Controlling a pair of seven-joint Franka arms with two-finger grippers.
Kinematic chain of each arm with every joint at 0, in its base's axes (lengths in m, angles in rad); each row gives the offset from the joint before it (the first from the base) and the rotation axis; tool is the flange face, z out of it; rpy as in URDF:
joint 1: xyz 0 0 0.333 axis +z
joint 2: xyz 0 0 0 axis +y
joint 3: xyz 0 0 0.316 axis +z
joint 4: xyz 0.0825 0 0 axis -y
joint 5: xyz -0.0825 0 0.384 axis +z
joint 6: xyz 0 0 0 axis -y
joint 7: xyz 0.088 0 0 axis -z
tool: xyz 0 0 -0.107 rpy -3.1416 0 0
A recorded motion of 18 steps. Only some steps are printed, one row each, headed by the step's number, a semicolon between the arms.
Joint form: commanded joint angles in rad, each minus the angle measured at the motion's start. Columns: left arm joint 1, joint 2, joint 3, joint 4, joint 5, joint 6, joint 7; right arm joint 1, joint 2, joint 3, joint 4, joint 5, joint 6, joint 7.
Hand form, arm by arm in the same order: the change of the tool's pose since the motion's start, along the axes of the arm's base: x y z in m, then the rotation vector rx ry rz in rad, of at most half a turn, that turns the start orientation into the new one. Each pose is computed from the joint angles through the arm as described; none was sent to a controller.
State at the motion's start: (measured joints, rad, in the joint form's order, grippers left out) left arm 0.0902 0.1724 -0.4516 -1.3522 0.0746 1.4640 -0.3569; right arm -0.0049 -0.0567 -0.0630 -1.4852 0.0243 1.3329 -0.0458
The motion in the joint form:
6: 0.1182 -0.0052 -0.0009 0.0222 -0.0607 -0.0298 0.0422; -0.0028 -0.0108 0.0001 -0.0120 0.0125 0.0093 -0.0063
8: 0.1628 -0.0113 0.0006 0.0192 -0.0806 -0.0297 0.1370; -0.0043 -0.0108 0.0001 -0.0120 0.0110 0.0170 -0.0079
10: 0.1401 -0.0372 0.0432 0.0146 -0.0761 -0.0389 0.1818; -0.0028 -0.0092 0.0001 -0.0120 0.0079 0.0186 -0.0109
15: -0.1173 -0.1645 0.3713 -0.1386 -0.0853 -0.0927 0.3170; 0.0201 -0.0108 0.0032 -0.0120 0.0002 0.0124 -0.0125
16: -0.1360 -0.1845 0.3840 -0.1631 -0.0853 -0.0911 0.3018; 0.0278 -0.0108 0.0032 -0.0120 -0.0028 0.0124 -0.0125
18: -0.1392 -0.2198 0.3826 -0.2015 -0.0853 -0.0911 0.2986; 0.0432 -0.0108 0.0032 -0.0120 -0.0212 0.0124 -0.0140
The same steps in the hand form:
6: 0.0106 0.0617 0.0108 -0.0574 0.0189 0.0712; -0.0024 0.0001 0.0009 0.0131 -0.0092 0.0051
8: 0.0131 0.0854 0.0128 -0.0797 0.0169 0.0205; -0.0015 -0.0009 0.0015 0.0112 -0.0169 0.0047
10: 0.0065 0.0932 0.0224 -0.0627 0.0043 -0.0055; -0.0008 -0.0006 0.0008 0.0083 -0.0167 0.0087
15: -0.0328 0.1186 0.0139 -0.0183 0.0872 -0.0739; -0.0014 0.0118 0.0011 0.0012 -0.0116 0.0355
16: -0.0394 0.1157 0.0136 -0.0151 0.0899 -0.0646; -0.0013 0.0154 0.0011 -0.0017 -0.0114 0.0428
18: -0.0509 0.1139 0.0147 -0.0119 0.0929 -0.0658; -0.0011 0.0209 0.0011 -0.0197 -0.0106 0.0572

